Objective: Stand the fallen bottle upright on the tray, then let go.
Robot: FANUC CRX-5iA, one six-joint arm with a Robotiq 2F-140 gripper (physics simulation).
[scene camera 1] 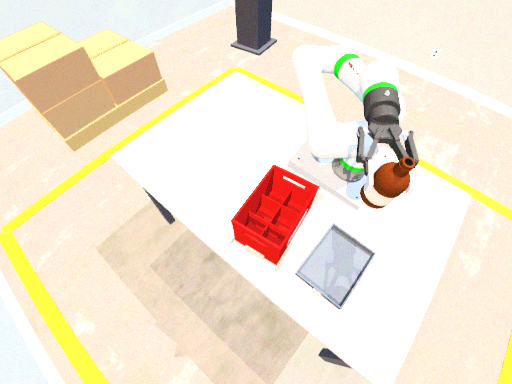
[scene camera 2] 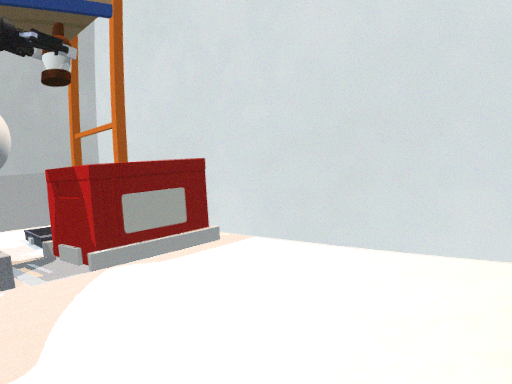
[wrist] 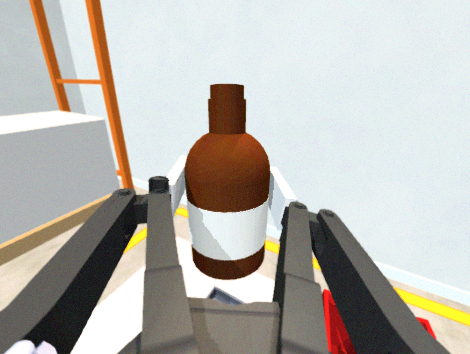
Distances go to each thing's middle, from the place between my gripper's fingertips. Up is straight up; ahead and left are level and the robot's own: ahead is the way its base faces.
Scene:
Now: hand 2 cm past the brown bottle (scene camera 1: 390, 180) and 1 cm to the left of it.

